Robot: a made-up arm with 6 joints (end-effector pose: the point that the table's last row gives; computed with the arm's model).
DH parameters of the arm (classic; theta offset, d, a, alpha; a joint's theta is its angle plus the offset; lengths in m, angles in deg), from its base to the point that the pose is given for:
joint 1: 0 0.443 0 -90
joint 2: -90 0 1.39 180
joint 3: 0 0 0 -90
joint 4: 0 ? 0 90
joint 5: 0 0.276 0 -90
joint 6: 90 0 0 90
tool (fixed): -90 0 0 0
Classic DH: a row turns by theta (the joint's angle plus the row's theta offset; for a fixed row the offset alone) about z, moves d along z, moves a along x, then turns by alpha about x.
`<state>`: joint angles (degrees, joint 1 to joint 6).
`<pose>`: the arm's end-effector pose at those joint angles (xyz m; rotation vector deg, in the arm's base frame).
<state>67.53 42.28 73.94 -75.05 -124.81 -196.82</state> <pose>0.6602 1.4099 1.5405 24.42 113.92 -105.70</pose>
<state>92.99 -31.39 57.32 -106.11 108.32 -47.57</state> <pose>-0.0532 -0.4496 2.1874 -133.89 -12.48 31.06</pose>
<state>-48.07 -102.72 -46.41 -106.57 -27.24 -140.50</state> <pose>-0.4913 0.6648 0.4595 -138.38 -17.36 -70.84</pose>
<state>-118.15 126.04 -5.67 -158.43 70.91 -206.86</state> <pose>-0.0912 -0.7144 -0.7283 -115.77 -107.22 -9.81</pose>
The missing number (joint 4, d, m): -0.564
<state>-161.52 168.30 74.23 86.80 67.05 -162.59</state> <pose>-0.4950 -0.1492 -1.5003 -140.67 99.09 39.93</pose>
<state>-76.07 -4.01 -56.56 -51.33 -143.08 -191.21</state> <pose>-0.1494 -0.1140 1.2508 -1.90 -32.74 66.98</pose>
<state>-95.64 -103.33 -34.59 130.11 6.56 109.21</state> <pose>0.3091 1.3208 0.7247 40.65 -89.89 -0.34</pose>
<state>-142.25 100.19 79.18 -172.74 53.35 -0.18</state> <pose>-1.3205 -1.3687 -0.0377 -32.49 102.81 34.08</pose>
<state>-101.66 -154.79 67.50 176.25 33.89 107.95</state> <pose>0.4712 0.9209 -1.2075 -92.58 -64.53 59.77</pose>
